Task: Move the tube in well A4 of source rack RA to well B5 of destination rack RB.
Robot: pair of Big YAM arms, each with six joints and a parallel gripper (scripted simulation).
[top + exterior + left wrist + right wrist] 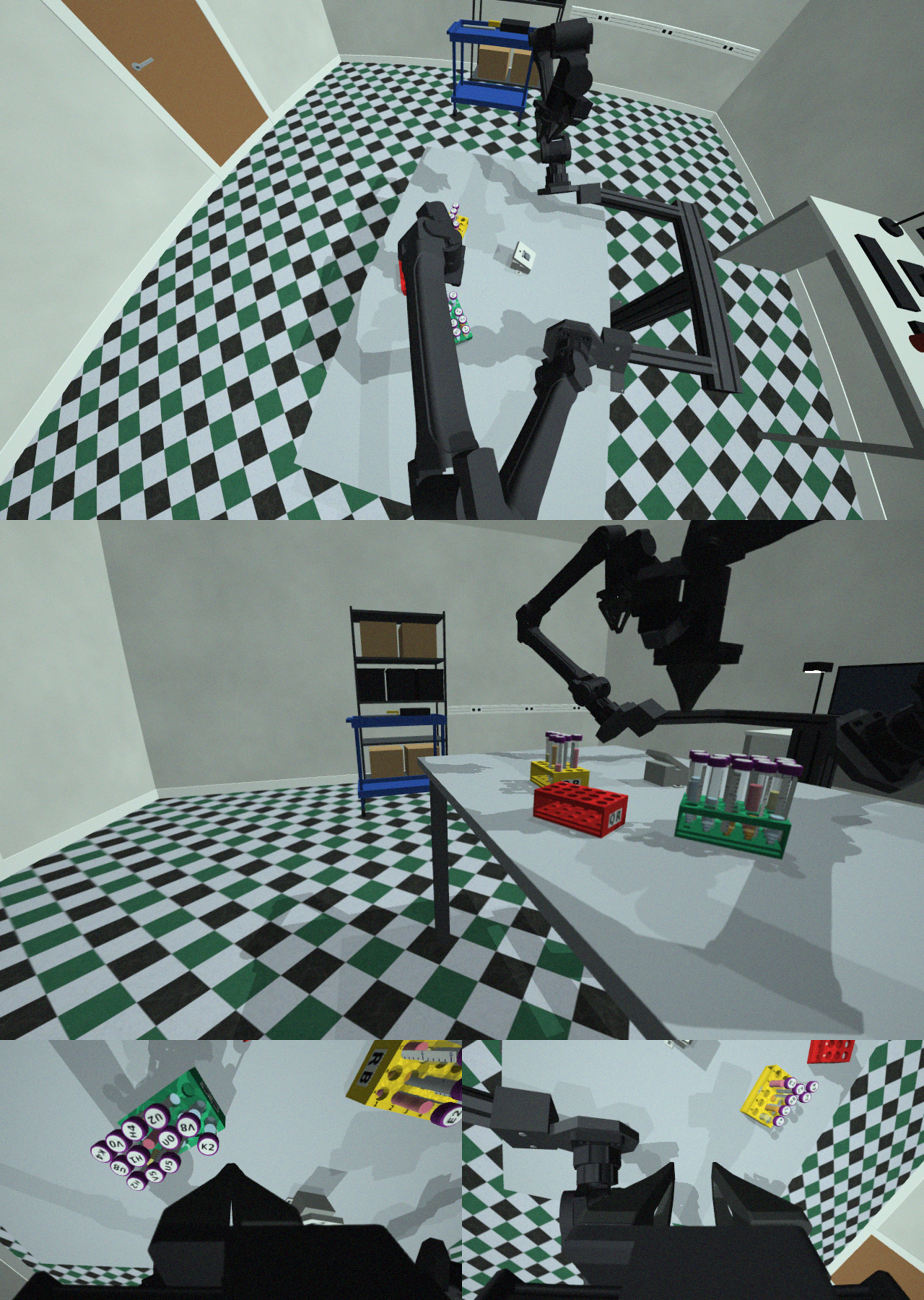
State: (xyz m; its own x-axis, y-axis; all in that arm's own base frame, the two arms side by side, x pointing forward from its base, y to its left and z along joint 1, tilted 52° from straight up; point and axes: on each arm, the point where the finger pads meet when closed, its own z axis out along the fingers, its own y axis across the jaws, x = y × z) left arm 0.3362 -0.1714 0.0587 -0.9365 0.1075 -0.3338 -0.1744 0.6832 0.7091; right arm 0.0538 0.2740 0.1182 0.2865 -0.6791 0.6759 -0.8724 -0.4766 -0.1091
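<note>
Now: the grey done button box 240 mm behind my left hand, 170 mm to the right of it and 150 mm below it. Also, from my left hand: yellow rack RB 30 mm ahead, 260 mm to the right, 170 mm below; then red rack 140 mm ahead, 70 mm to the right, 170 mm below.
</note>
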